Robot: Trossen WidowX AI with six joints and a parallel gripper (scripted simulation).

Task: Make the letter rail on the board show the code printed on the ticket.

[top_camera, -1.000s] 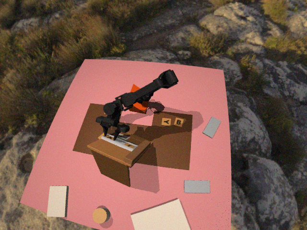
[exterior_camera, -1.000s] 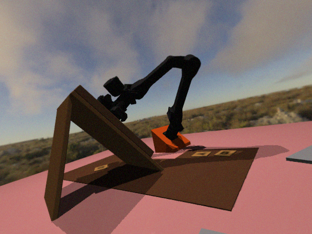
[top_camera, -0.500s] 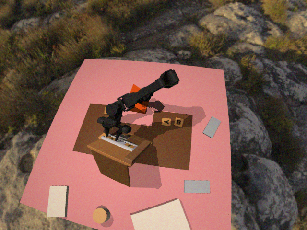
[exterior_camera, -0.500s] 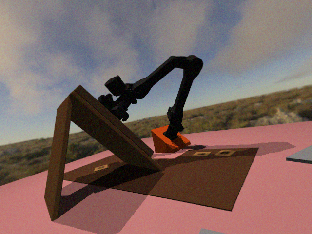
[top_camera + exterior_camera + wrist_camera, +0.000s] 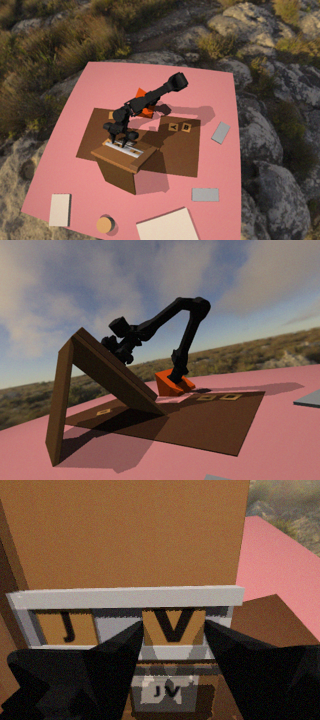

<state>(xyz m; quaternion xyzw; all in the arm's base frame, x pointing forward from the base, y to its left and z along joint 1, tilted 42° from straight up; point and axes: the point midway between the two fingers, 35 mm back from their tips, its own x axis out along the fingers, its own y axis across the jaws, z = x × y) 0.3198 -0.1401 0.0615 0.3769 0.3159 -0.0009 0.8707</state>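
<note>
Right now the white ticket is 5 cm behind my gripper tip, 2 cm to the left of it and 8 cm below it. The rest, counted from my gripper tip: brown mat: 15 cm behind, 7 cm to the left, 16 cm below; white block: 40 cm ahead, 31 cm to the right, 15 cm below.
</note>
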